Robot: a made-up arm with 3 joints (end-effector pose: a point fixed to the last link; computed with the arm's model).
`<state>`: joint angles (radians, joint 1 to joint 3).
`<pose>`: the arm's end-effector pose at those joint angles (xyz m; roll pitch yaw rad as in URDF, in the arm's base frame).
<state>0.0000 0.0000 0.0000</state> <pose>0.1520 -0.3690 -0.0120 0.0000 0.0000 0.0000</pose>
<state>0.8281 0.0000 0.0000</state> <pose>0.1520 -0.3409 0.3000 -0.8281 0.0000 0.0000</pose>
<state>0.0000 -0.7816 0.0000</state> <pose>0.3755 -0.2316 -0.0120 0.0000 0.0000 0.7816</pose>
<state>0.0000 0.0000 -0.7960</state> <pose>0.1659 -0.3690 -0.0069 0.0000 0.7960 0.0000</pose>
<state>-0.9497 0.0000 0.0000</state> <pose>0.1520 -0.1139 -0.2602 0.9497 0.0000 0.0000</pose>
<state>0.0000 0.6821 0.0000</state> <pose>-0.0746 -0.3276 -0.0120 0.0000 0.0000 -0.6821</pose>
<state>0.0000 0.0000 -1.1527</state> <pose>0.1725 -0.3690 -0.0084 0.0000 1.1527 0.0000</pose>
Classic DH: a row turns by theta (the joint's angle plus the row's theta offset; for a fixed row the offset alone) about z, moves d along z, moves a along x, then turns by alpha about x. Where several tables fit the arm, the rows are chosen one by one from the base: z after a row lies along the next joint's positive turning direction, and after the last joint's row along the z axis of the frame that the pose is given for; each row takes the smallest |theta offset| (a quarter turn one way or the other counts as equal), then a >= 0, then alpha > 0; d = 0 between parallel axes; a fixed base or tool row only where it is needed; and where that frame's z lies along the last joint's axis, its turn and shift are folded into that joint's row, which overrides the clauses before.
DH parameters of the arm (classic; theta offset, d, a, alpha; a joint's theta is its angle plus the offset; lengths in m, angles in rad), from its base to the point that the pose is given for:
base (fixed): -1.5708 0.112 0 1.5708
joint 1: 0 -0.097 0.029 1.5708
joint 2: -1.5708 0.138 0.068 -1.5708
joint 3: 0 0.34 -0.013 -1.5708
tool (fixed): 0 0.014 0 0

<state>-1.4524 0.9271 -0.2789</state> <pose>-0.1393 0.0870 -0.1809 1.7454 0.9208 0.3064</pose>
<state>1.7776 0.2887 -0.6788</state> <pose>0.0641 -0.0396 0.5024 -1.5547 -0.3531 -0.6515</pose>
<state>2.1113 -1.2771 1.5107</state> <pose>0.4379 -0.0894 0.2548 -0.3050 0.5979 1.5498</pose>
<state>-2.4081 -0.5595 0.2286</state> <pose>0.3217 0.3003 0.0128 2.5271 -0.1787 -0.5757</pose>
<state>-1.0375 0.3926 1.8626</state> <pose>0.0208 -0.0528 -0.2812 1.3612 -0.6208 -1.9037</pose>
